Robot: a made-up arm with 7 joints.
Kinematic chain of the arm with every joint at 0, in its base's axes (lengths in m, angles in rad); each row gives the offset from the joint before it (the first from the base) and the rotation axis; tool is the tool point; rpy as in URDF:
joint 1: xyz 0 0 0.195 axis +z
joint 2: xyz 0 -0.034 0.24 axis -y
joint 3: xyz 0 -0.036 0.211 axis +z
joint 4: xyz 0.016 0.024 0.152 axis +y
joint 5: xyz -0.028 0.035 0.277 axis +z
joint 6: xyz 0 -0.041 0.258 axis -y
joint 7: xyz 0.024 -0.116 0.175 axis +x
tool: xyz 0 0 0 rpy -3.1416 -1.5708 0
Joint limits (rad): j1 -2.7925..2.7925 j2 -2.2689..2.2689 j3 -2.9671..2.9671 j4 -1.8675..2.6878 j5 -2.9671..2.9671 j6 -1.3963..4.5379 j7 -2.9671..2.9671
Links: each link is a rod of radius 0.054 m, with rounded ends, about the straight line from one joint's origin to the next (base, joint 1, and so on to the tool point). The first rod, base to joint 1, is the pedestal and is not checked.
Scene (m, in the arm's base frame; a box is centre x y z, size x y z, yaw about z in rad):
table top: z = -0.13
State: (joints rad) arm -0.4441 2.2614 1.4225 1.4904 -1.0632 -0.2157 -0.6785
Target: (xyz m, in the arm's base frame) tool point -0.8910 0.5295 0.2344
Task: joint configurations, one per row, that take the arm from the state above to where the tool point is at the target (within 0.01 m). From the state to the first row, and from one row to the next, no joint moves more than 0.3 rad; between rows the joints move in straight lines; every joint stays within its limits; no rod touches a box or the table.
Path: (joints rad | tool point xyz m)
1: -0.4002 2.1375 1.3647 1.2148 -1.1022 -0.1484 -0.6785 | -0.4626 0.7721 0.1894
2: -0.3563 2.0137 1.3070 0.9391 -1.1412 -0.0810 -0.6785 | -0.6961 0.6834 0.1993
3: -0.3125 1.8898 1.2492 0.6635 -1.1801 -0.0137 -0.6785 | -0.8910 0.5295 0.2344

